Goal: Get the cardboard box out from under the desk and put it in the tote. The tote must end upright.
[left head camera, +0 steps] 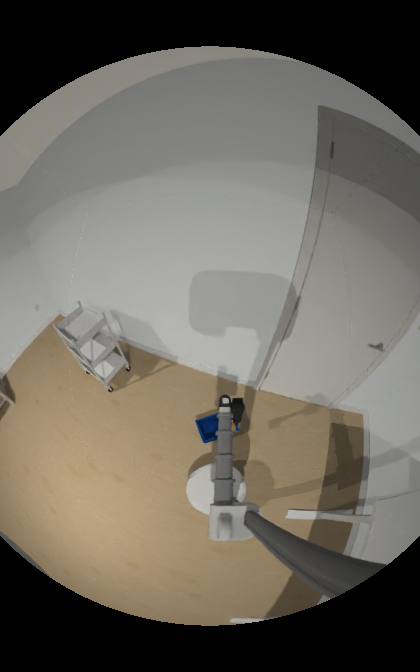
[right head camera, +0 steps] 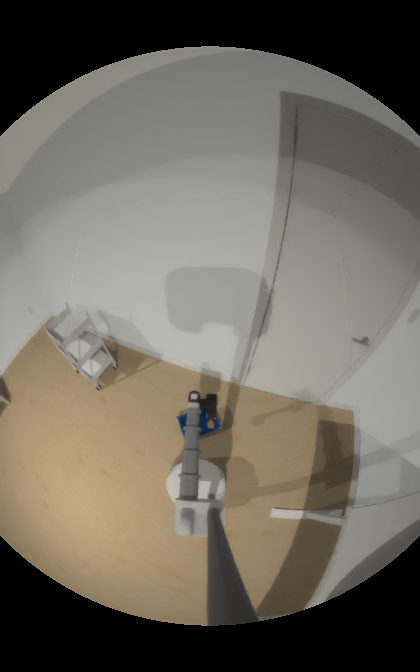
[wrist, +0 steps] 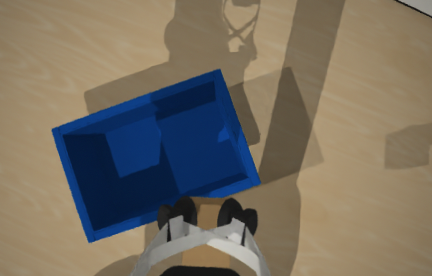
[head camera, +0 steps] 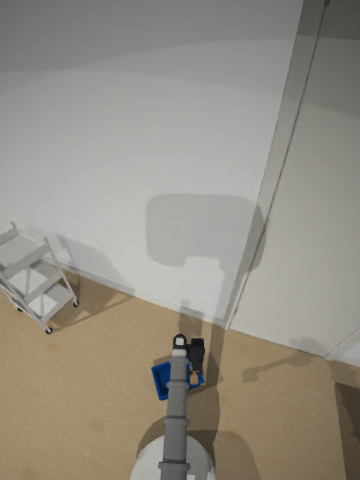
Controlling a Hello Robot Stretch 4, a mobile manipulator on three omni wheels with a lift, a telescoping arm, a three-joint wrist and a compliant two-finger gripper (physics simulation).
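Places are measured from the robot's base along level axes (x back, y down, z right), in millimetres.
Pixels of known places: gripper, fingertip midpoint: (wrist: 208, 213) (head camera: 194, 372).
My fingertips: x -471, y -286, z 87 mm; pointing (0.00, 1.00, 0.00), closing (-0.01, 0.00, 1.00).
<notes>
Behind a point stands the place of what it marks.
The blue tote (head camera: 161, 381) {x -498, y 25, z -115 mm} (left head camera: 206, 429) (right head camera: 182, 423) (wrist: 195, 135) {x -557, y 25, z 50 mm} stands upright on the floor, its open top facing up; no box shows inside it in the wrist view. My gripper (head camera: 195, 373) {x -471, y -286, z 87 mm} (right head camera: 211, 418) (wrist: 208, 213) {x -471, y -286, z 87 mm} is shut on the tan cardboard box (head camera: 194, 380) {x -429, y -296, z 89 mm} (right head camera: 210, 424) (wrist: 209, 220) {x -468, y -296, z 89 mm}. In the wrist view the box is at the tote's near long rim, overlapping the rim's right half, with most of the box outside the opening. The height of the box above the tote is hard to tell. The arm hides part of the tote in the head views.
A grey three-shelf cart (head camera: 25, 259) {x -905, y -684, z -1013 mm} (left head camera: 92, 334) (right head camera: 77, 333) stands by the wall at the left. A door (head camera: 320, 200) {x -852, y -1181, z 579 mm} (left head camera: 350, 280) (right head camera: 320, 280) is beyond the tote to the right. A white desk foot (left head camera: 320, 514) (right head camera: 307, 513) lies along the floor at the right.
</notes>
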